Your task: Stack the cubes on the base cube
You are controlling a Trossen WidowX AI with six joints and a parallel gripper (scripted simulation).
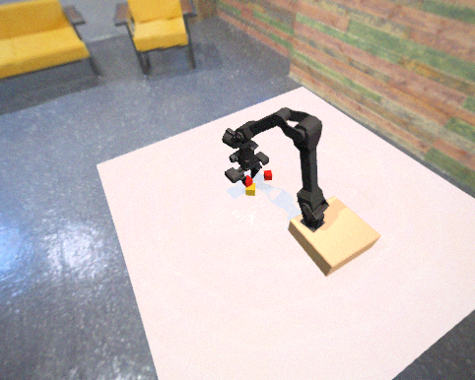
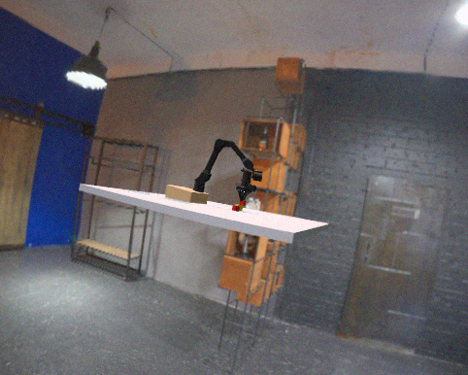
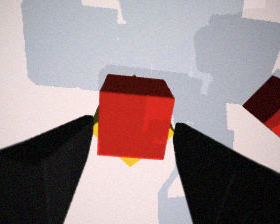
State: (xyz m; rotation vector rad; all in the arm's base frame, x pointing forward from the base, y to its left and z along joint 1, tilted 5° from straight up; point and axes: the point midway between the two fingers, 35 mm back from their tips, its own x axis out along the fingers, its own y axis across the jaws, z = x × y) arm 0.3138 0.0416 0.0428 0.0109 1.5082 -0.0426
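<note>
My gripper tip is now 1 cm above the red cube. Round my gripper tip: yellow base cube 2 cm behind, 4 cm below.
</note>
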